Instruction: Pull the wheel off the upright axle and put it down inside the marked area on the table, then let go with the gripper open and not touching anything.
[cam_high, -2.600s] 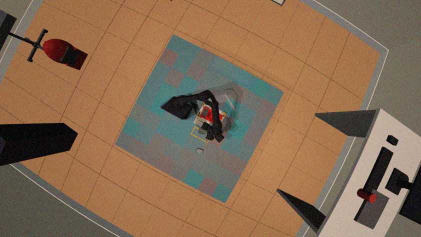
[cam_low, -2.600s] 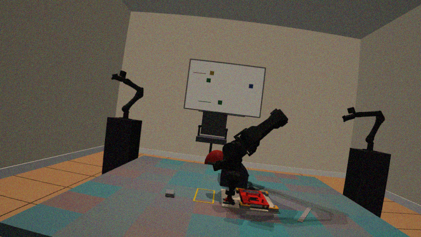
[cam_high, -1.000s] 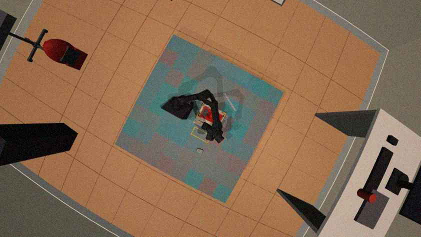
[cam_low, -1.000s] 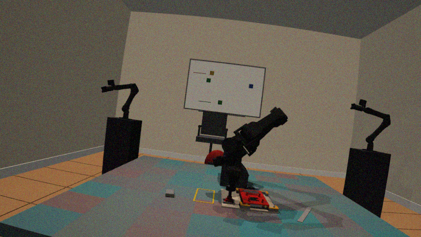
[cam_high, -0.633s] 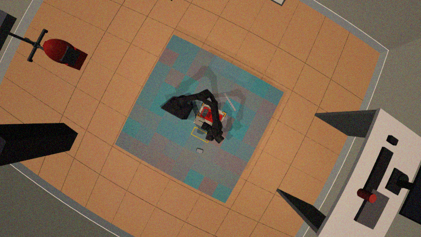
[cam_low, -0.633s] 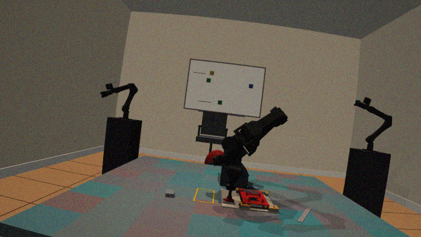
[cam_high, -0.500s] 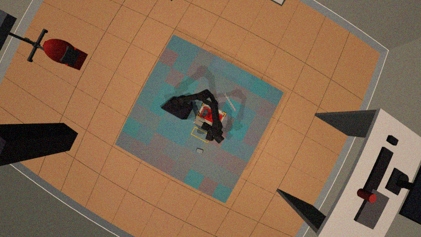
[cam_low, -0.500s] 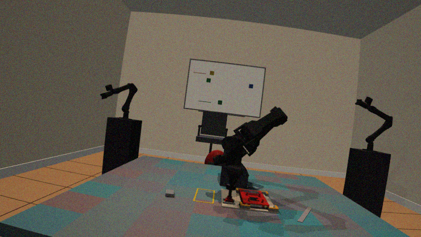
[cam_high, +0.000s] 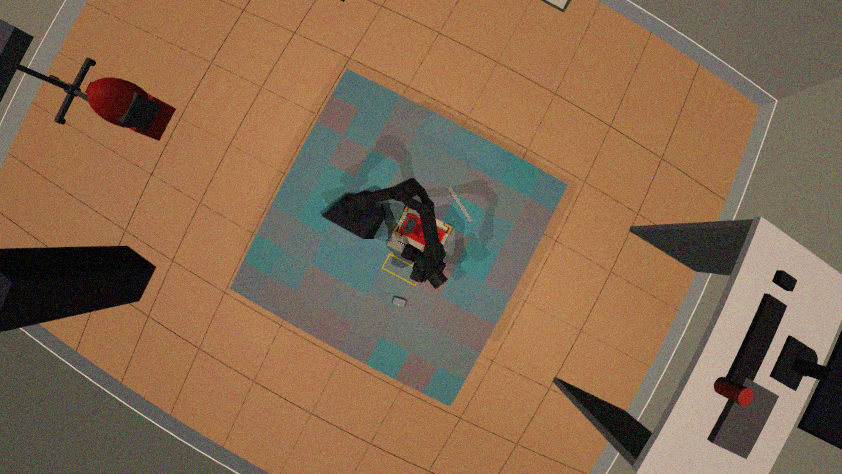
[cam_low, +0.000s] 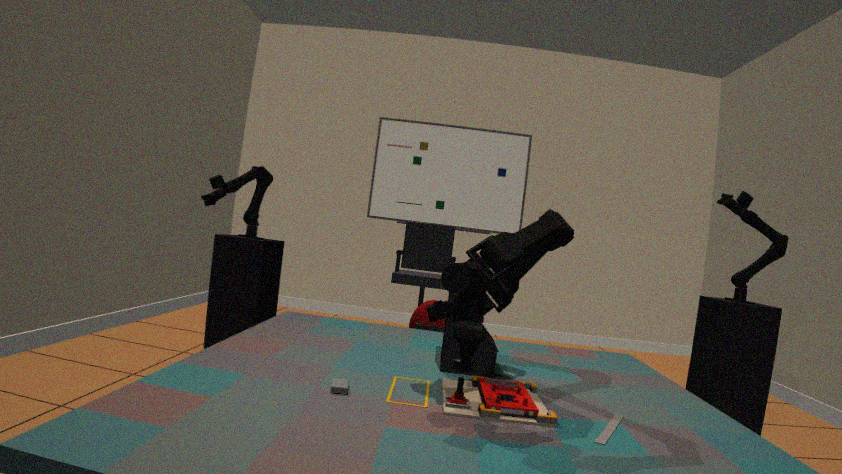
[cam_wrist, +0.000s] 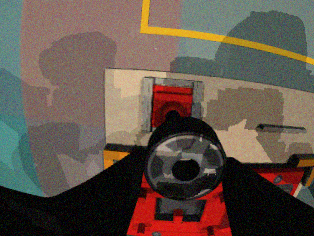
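The upright axle is 6 cm below my gripper tip. Also, from my gripper tip: grey block: 25 cm to the right, 8 cm below, 2 cm ahead; thin grey strip: 32 cm to the left, 9 cm below, 2 cm ahead; wheel: right at my gripper tip.
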